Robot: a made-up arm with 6 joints.
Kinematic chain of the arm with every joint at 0, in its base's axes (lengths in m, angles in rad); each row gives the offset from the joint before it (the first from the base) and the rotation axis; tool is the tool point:
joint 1: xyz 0 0 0.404 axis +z
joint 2: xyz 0.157 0 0 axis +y
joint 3: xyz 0 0 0.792 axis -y
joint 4: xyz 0 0 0.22 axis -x
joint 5: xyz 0.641 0 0 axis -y
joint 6: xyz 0.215 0 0 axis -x
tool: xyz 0 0 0
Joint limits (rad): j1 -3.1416..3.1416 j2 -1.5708..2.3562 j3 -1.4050..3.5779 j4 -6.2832..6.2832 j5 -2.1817..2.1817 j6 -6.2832..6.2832
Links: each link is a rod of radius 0.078 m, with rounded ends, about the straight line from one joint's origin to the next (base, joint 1, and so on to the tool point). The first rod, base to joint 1, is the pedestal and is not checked.
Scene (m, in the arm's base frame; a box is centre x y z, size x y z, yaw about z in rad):
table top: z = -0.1
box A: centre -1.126 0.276 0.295 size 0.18 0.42 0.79 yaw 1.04
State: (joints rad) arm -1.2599 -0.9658 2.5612 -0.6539 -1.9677 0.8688
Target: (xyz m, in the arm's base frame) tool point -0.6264 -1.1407 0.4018
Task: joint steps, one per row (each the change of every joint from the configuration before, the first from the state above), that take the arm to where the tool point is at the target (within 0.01 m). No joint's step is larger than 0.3 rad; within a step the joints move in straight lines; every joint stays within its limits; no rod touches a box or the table.
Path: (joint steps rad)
1: 0.2734 0.1328 0.0970 -0.1751 0.1074 -0.0290
2: 0.2735 0.1328 0.0970 -0.1751 0.1074 -0.0290
3: 0.2734 0.1328 0.0971 -0.1750 0.1075 -0.0290
4: 0.2734 0.1328 0.0970 -0.1751 0.1074 -0.0290
5: 0.2734 0.1328 0.0970 -0.1751 0.1074 -0.0290
6: 0.2014 -0.2061 -0.2010 0.2465 0.0398 0.0290
7: 0.2014 -0.2061 -0.2011 0.2464 0.0397 0.0290
8: 0.2014 -0.2062 -0.2010 0.2465 0.0398 0.0290
9: 0.2014 -0.2061 -0.2010 0.2465 0.0398 0.0290
10: 0.2014 -0.2061 -0.2011 0.2465 0.0397 0.0290

